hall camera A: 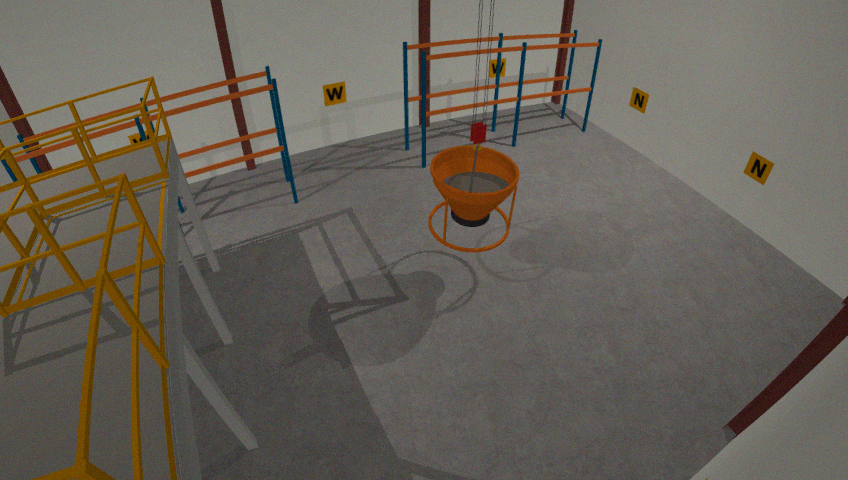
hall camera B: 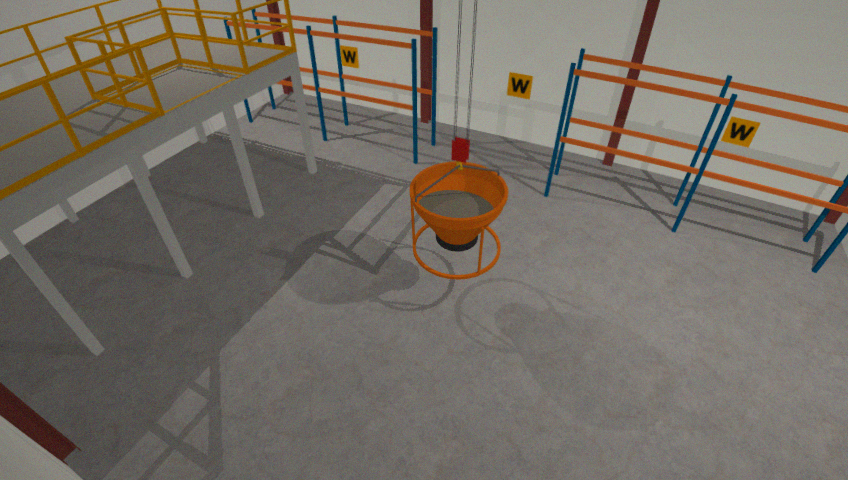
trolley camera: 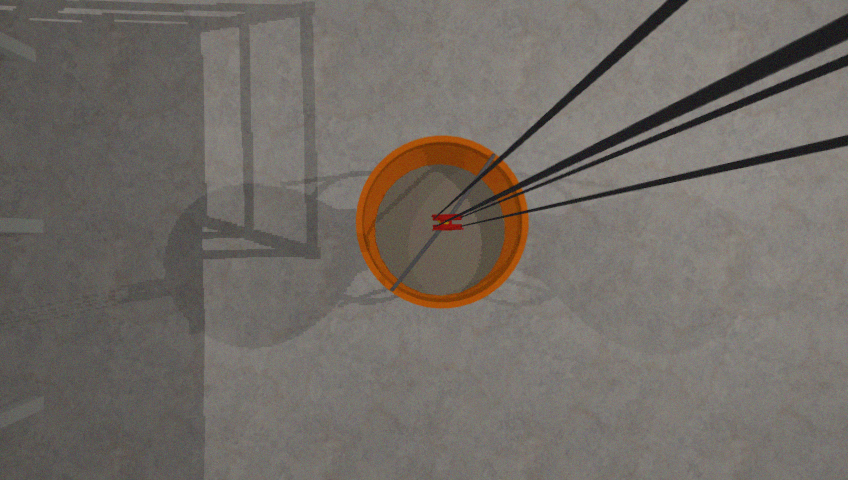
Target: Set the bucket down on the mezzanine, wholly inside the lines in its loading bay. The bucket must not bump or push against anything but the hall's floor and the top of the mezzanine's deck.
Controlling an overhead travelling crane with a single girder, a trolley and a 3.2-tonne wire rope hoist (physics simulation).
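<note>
The orange bucket (hall camera A: pixel 473 203) (hall camera B: pixel 457 228) (trolley camera: pixel 443 152) hangs upright, its ring frame clear of the floor. Grey material shows inside it. My gripper, the hook under the red block (hall camera A: pixel 476 146) (hall camera B: pixel 460 166) (trolley camera: pixel 446 222), is shut on the bucket's bail, above the middle of its mouth. The ropes run up from the block. The mezzanine (hall camera A: pixel 47 410) (hall camera B: pixel 261 79) stands on pale legs to the left of the bucket, well apart from it in both hall views. The lines of its loading bay cannot be made out. Its deck does not show in the trolley view.
Yellow railings (hall camera A: pixel 104 274) (hall camera B: pixel 80 151) run along the mezzanine's edges. Blue and orange racks (hall camera A: pixel 423 107) (hall camera A: pixel 284 130) (hall camera B: pixel 414 101) (hall camera B: pixel 654 87) stand along the W wall behind the bucket. Pale mezzanine legs (trolley camera: pixel 20 225) show at the trolley view's left edge. The bucket's shadows lie on the floor.
</note>
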